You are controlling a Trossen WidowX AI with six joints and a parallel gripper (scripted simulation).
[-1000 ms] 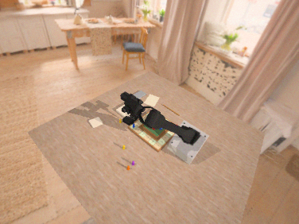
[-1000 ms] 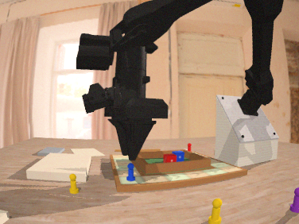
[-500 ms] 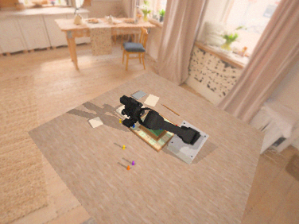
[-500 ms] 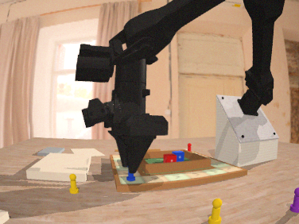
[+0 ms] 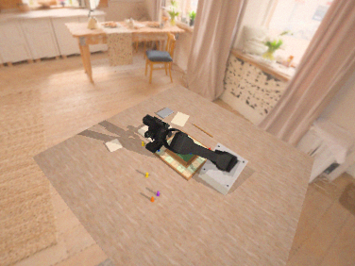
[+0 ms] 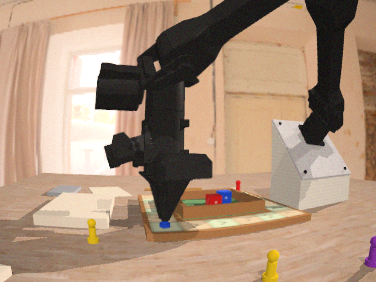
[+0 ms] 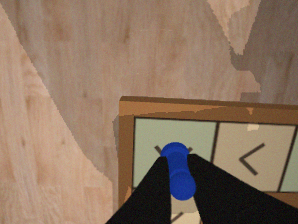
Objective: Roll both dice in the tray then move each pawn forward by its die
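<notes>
Now: gripper tip 120 mm to the left of the green tray, 110 mm past it and 20 mm above it. From my gripper tip the other things lie so: purple pawn (210 mm behind, 190 mm to the left, 10 mm below); then blue pawn (right at my gripper tip); then cream block (160 mm ahead, 110 mm to the right, 10 mm below).
</notes>
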